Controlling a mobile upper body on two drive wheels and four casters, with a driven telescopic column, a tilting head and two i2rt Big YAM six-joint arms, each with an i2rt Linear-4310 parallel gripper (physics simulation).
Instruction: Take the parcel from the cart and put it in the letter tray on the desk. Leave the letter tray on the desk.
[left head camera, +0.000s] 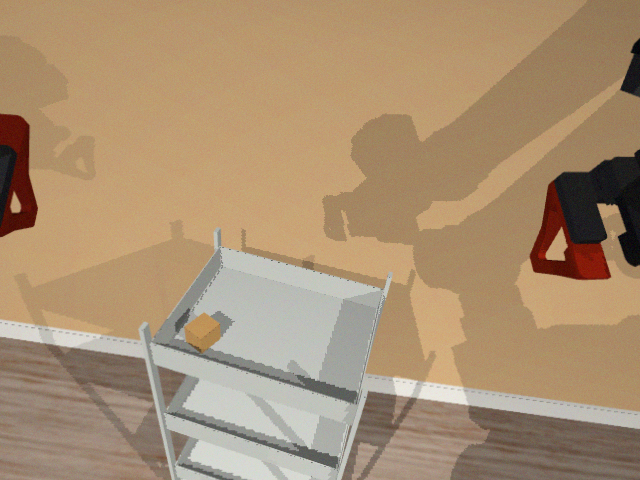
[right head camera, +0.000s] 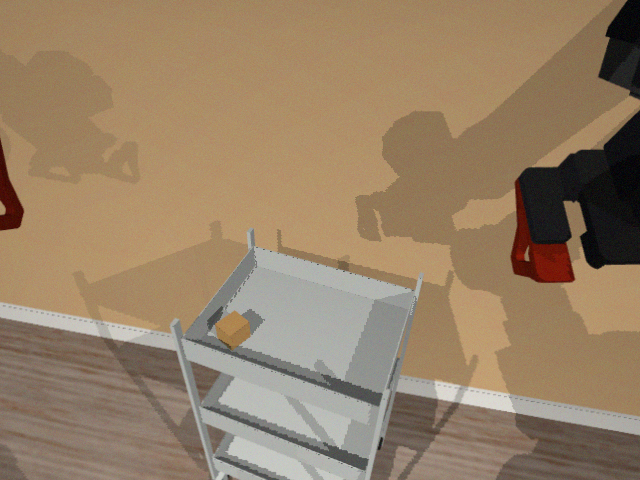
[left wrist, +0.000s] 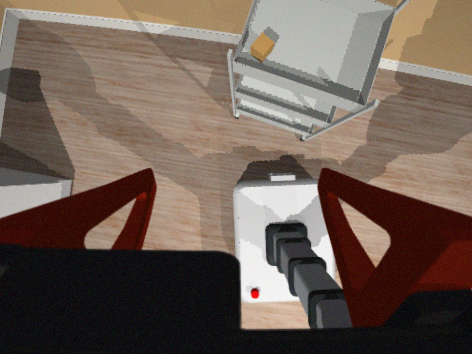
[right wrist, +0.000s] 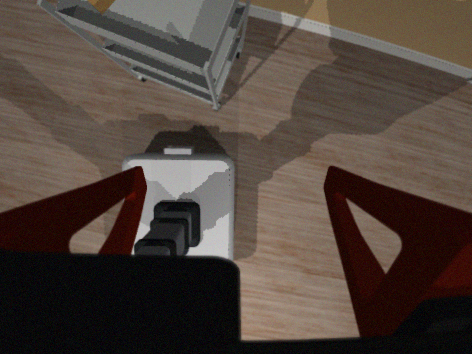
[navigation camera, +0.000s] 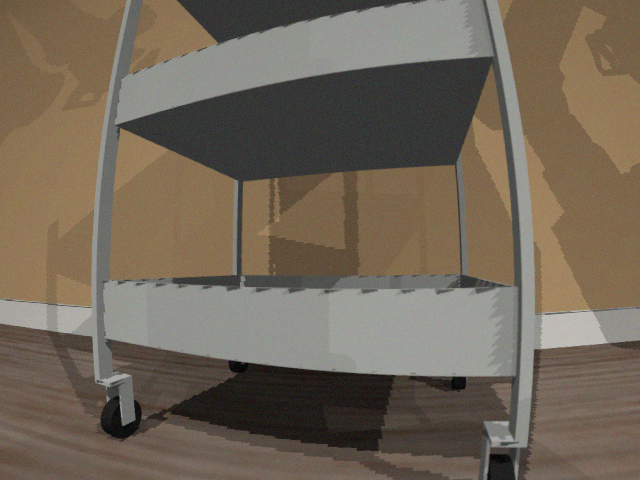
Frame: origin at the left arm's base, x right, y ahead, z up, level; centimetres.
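Where they show: left gripper, fingertip midpoint: (left wrist: 236, 177); right gripper, fingertip midpoint: (left head camera: 589, 262) (right head camera: 579, 263) (right wrist: 235, 176).
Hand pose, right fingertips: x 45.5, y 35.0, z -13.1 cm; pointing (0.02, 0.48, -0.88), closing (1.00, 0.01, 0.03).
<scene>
After its pixels a point has its place.
The parcel, a small orange-brown box (left head camera: 202, 332) {x 9.3, y 75.3, z -69.7 cm} (right head camera: 233, 329) {x 9.6, y 75.5, z -69.7 cm} (left wrist: 262, 47) {x 8.9, y 76.2, z -69.7 cm} (right wrist: 101, 4) {x 10.2, y 74.9, z -71.7 cm}, sits in the top tray of the grey cart (left head camera: 232, 374) {x 16.0, y 64.9, z -70.0 cm} (right head camera: 284, 377) {x 21.4, y 62.8, z -68.8 cm} (left wrist: 300, 86) {x 20.1, y 63.3, z -69.4 cm} (right wrist: 150, 54) {x 23.1, y 62.0, z -74.1 cm} (navigation camera: 310, 330) {x 23.9, y 61.9, z -124.5 cm}, near its front left corner in the head views. My left gripper (left wrist: 236, 177) {x 0.1, y 37.3, z -11.5 cm} is open and empty; part of it shows at the left edge of both head views. My right gripper (right wrist: 235, 176) {x 45.5, y 35.0, z -13.1 cm} is open and empty, and shows at the right of both head views. Both grippers are well apart from the parcel. The letter tray does not show in these views.
The cart stands close to the tan wall (left head camera: 289, 77) {x 27.1, y 113.8, z -27.8 cm} (right head camera: 289, 77) {x 20.6, y 115.1, z -28.2 cm}. My white base (left wrist: 255, 210) {x 7.5, y 17.7, z -115.0 cm} (right wrist: 215, 190) {x 40.0, y 16.0, z -115.0 cm} is in front of the cart. A pale flat-topped piece (left wrist: 30, 200) {x -104.6, y 27.9, z -106.0 cm}, perhaps the desk, shows at the left edge of the left wrist view.
</scene>
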